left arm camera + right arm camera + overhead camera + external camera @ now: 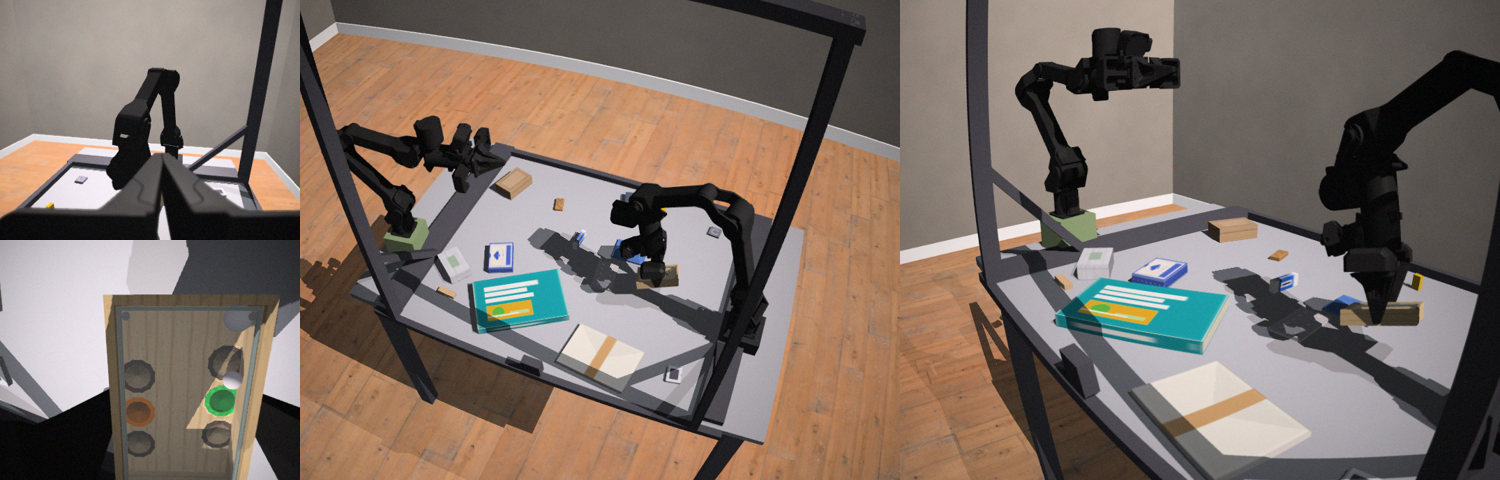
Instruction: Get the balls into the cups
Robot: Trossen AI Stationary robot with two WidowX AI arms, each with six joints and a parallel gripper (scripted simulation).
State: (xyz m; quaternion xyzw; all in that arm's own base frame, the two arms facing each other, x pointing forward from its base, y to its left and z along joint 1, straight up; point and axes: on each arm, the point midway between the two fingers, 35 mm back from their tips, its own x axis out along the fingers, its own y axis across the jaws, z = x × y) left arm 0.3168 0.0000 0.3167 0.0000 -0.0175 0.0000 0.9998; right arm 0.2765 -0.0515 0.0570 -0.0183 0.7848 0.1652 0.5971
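The covered wooden puzzle is 1 cm to the right of my right hand and 3 cm below it.
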